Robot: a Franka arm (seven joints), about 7 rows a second.
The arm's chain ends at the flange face. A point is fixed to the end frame.
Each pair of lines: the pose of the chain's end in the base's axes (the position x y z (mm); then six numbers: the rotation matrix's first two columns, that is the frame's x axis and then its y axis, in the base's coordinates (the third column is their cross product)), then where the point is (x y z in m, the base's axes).
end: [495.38, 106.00, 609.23, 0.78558, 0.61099, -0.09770, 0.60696, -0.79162, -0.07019]
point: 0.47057 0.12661 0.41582
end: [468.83, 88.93, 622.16, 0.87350, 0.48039, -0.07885, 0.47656, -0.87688, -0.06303]
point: 0.45145 0.11371 0.42843
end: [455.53, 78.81, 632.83, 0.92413, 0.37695, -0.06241, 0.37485, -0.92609, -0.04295]
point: 0.44553 0.10299 0.43851
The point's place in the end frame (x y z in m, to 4 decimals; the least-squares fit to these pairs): 0.0120 -0.0178 0.1949
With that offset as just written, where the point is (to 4 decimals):
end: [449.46, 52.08, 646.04, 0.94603, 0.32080, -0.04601, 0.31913, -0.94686, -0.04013]
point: 0.4441 0.0773 0.4517
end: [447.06, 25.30, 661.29, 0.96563, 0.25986, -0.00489, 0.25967, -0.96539, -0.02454]
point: 0.4519 0.0500 0.4668
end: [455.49, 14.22, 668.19, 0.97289, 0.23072, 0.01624, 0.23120, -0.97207, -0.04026]
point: 0.4643 0.0427 0.4744
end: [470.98, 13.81, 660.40, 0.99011, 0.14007, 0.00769, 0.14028, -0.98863, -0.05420]
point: 0.4804 0.0438 0.4668
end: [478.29, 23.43, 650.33, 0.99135, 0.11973, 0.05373, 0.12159, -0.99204, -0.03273]
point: 0.4976 0.0501 0.4570
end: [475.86, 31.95, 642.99, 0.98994, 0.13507, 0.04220, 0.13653, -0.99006, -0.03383]
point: 0.4926 0.0588 0.4495
